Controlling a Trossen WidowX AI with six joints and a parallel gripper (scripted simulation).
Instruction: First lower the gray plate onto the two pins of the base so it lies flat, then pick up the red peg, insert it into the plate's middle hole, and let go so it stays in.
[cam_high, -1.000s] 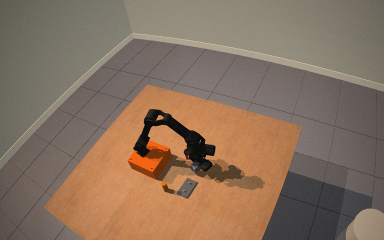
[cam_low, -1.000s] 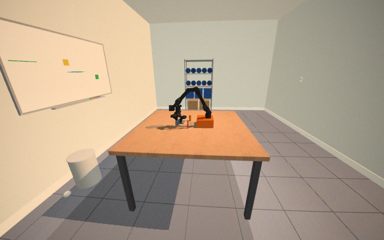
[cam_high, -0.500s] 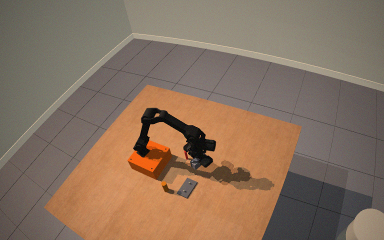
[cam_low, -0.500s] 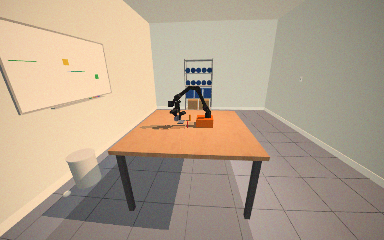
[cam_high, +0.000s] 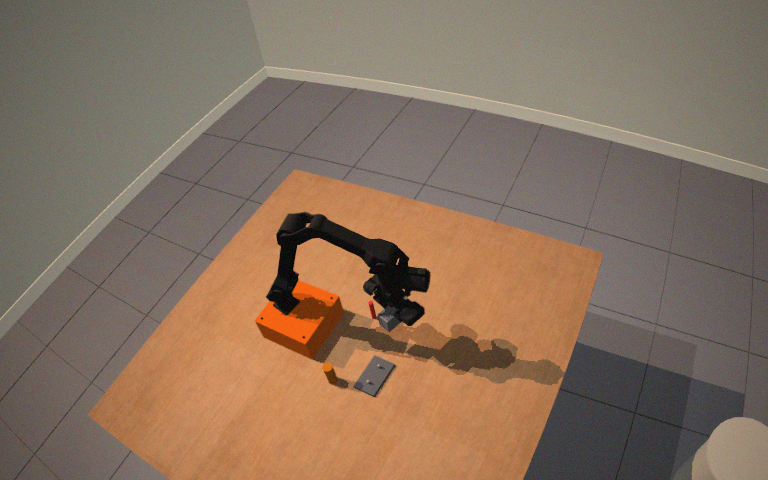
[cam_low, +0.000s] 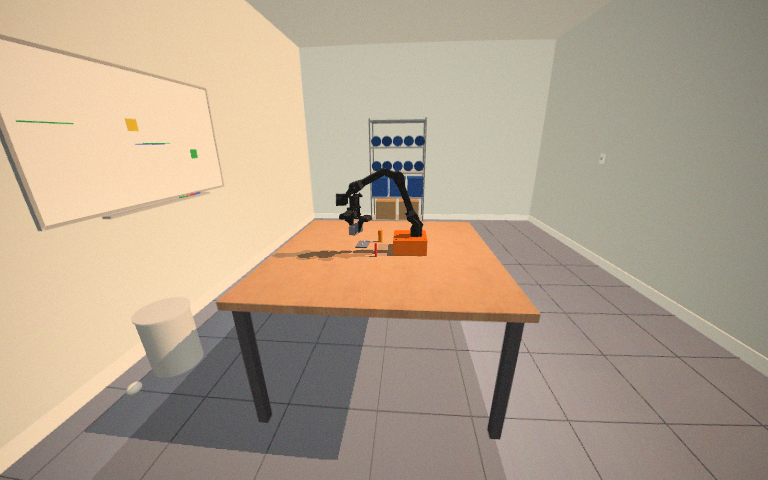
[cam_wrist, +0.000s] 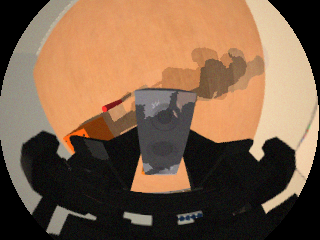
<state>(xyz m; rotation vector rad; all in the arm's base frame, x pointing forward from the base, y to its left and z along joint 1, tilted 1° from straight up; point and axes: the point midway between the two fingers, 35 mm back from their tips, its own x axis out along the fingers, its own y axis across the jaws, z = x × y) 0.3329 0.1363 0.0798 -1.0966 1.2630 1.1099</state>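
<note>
Right now my gripper tip is 14 cm to the left of the gray base, 12 cm above it and 1 cm short of it. Round my gripper tip: gray plate: 3 cm above; then orange cylinder: 22 cm to the right, 9 cm below, 8 cm behind; then red peg: 12 cm behind, 9 cm below, 2 cm to the left.
</note>
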